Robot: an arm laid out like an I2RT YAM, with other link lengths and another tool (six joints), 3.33 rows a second.
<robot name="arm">
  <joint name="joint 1" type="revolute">
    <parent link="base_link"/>
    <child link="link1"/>
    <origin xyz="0 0 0.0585" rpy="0 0 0"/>
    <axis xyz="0 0 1"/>
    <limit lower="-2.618" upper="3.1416"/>
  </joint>
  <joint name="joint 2" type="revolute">
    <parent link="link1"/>
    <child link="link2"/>
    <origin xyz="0.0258 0.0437 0.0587" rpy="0 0 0"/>
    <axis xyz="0 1 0"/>
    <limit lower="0" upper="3.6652"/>
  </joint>
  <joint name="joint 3" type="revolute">
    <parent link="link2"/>
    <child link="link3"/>
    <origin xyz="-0.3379 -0.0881 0" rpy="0 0 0"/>
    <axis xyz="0 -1 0"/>
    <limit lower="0" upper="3.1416"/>
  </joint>
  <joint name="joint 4" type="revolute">
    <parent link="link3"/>
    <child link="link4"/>
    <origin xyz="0.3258 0.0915 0.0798" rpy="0 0 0"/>
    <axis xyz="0 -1 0"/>
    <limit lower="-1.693" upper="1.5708"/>
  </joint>
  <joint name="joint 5" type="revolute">
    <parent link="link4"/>
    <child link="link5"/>
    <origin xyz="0.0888 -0.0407 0.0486" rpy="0 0 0"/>
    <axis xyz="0 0 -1"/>
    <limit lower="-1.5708" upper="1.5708"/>
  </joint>
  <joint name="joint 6" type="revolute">
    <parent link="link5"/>
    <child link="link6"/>
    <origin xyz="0.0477 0 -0.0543" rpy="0 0 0"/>
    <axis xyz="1 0 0"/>
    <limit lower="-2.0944" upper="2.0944"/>
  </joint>
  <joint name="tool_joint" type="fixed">
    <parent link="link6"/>
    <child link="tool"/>
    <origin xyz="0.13 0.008 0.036" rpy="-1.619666 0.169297 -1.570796"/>
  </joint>
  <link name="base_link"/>
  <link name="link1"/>
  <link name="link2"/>
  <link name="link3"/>
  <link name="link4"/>
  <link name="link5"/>
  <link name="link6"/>
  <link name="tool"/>
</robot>
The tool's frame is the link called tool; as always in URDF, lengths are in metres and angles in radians.
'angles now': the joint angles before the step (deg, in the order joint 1, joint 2, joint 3, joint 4, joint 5, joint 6). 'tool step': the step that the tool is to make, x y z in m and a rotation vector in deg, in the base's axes. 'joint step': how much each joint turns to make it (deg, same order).
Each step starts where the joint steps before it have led.
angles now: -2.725, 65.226, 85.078, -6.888, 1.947, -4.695
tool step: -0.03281, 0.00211, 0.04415, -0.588, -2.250, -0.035
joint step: 0.000, -0.416, 7.162, -5.287, -0.084, -0.475
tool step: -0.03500, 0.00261, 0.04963, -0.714, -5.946, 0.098
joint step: 0.001, -0.002, 5.759, 0.224, -0.227, -0.379
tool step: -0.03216, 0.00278, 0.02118, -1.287, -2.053, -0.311
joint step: 0.000, -1.569, 2.776, -2.200, -0.164, -1.217
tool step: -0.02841, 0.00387, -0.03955, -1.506, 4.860, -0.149
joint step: 0.002, -7.159, -6.639, -5.268, -0.481, -1.674
